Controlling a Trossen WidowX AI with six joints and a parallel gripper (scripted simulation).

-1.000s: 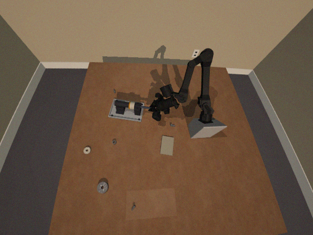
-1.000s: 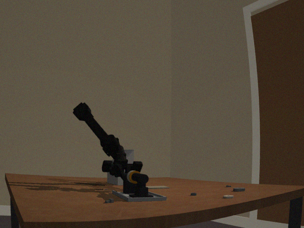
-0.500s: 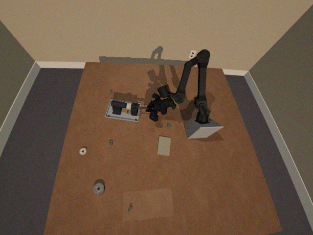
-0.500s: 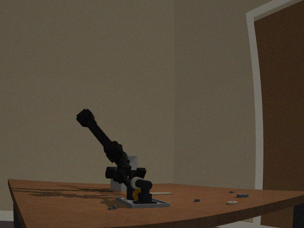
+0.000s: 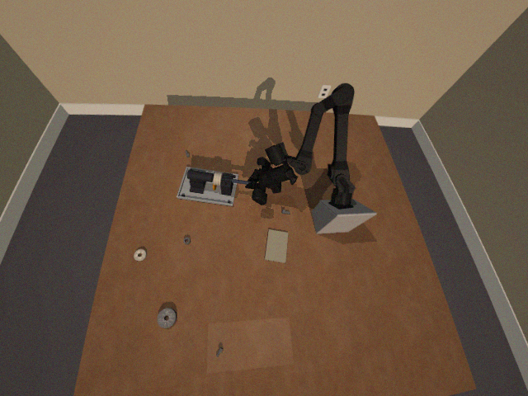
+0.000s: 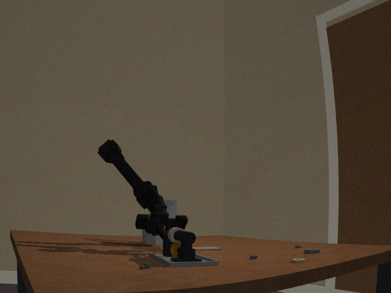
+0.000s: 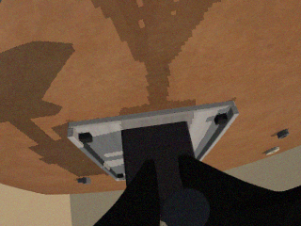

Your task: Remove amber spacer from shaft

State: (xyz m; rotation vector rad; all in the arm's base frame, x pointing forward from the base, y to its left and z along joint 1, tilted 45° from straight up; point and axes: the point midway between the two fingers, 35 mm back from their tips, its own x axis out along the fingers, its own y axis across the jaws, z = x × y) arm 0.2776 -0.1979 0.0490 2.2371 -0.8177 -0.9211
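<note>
My gripper tip is 4 cm short of the thin shaft, 2 cm below it and 1 cm to the left of it. From my gripper tip the other things lie so: amber spacer 12 cm ahead, 4 cm to the right, 2 cm below; then flat pale plate 25 cm to the left, 8 cm behind, 5 cm below; then pale spacer 10 cm ahead, 3 cm to the right, 2 cm above.
</note>
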